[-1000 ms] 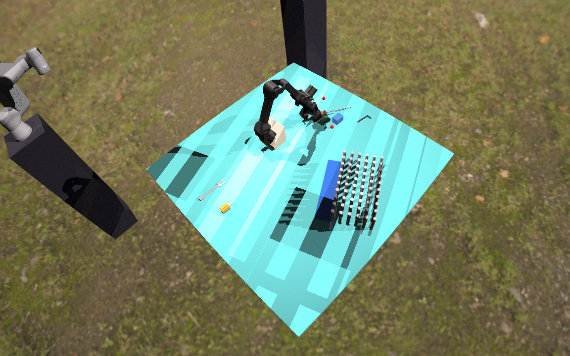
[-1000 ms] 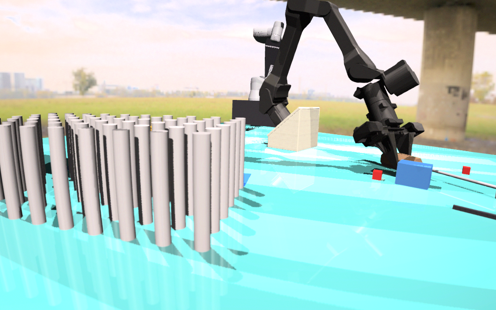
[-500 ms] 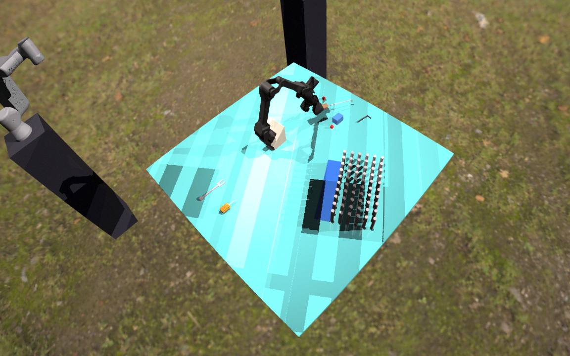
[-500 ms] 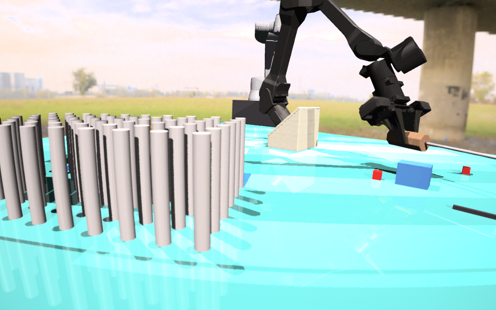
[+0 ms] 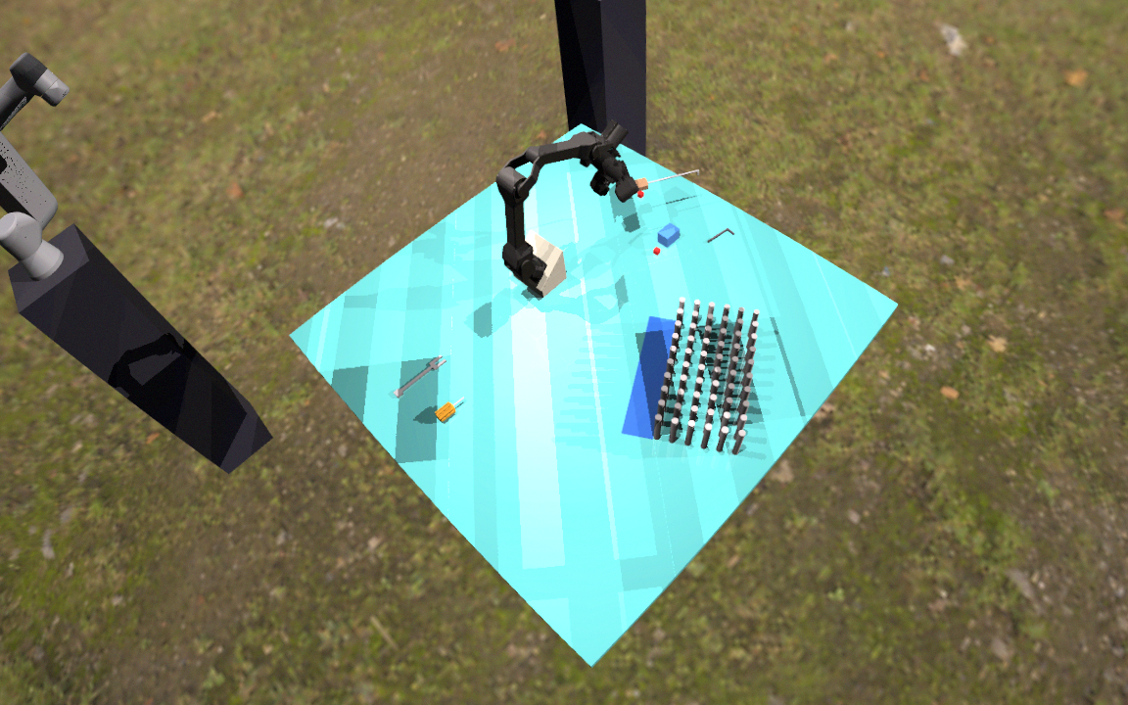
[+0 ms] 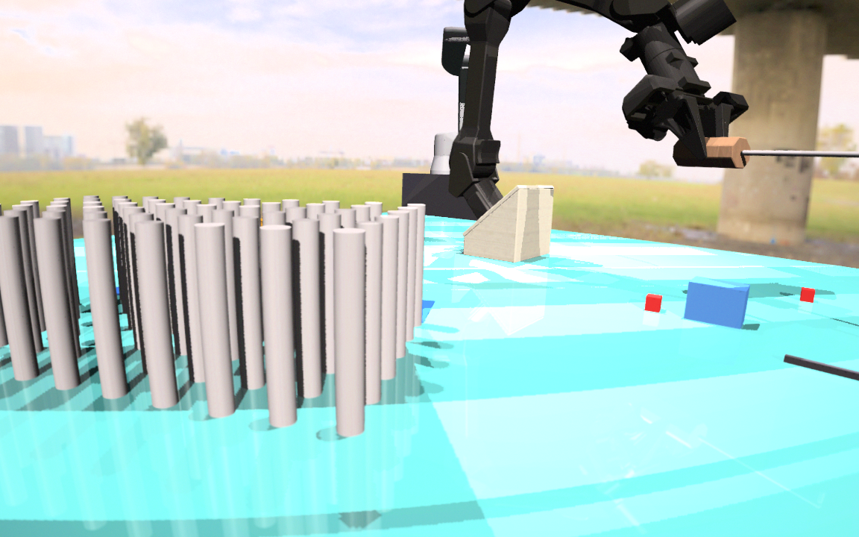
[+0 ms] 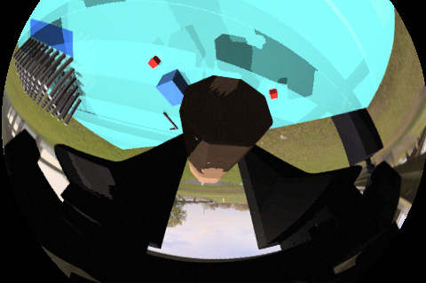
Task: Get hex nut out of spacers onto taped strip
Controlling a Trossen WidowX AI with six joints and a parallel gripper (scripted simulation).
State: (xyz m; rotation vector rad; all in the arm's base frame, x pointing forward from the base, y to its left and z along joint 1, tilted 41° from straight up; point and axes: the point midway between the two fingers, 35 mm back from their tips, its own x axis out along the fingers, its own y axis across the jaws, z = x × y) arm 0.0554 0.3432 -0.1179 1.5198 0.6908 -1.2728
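My gripper tip is now 50 mm short of the wooden-handled hook tool and 90 mm to the right of it. From my gripper tip the other things lie so: dark hex key (220 mm ahead, 180 mm to the left, 170 mm below); blue cube (110 mm ahead, 40 mm to the left, 150 mm below); blue taped strip (390 mm ahead, 360 mm to the right, 170 mm below).
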